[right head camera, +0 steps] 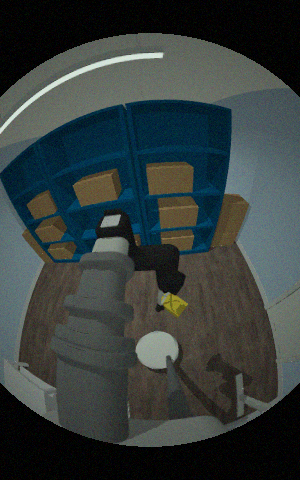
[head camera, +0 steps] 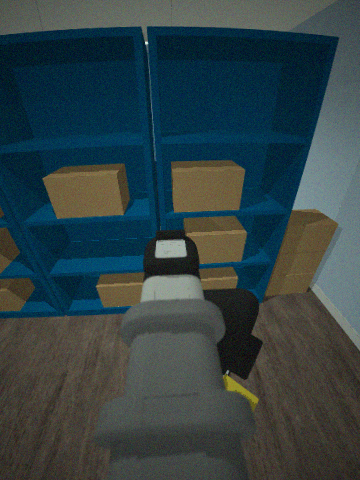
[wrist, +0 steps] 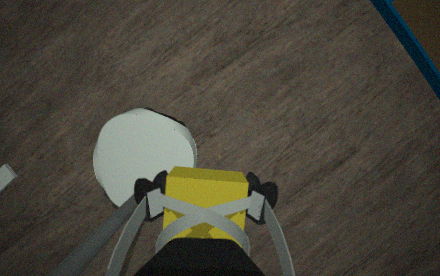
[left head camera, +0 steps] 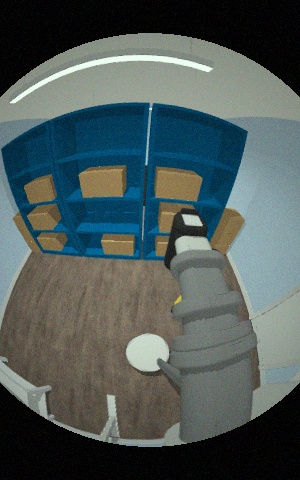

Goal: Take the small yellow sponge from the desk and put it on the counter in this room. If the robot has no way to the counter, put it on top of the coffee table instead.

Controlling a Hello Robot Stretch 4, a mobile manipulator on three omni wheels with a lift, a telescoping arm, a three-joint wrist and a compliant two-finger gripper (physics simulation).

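The small yellow sponge sits between the two fingers of my gripper. The gripper is shut on it, with a fingertip against each side, and holds it above the wood floor. In the head camera and left head camera views, my arm hides part of the sponge. No counter shows in these views. White furniture parts show at the lower edges of the left and right head camera views; I cannot tell which table or desk they belong to.
Tall blue shelf units with cardboard boxes stand ahead. More boxes are stacked on the floor to their right, by the blue wall. A round white disc with a grey rod lies below the gripper.
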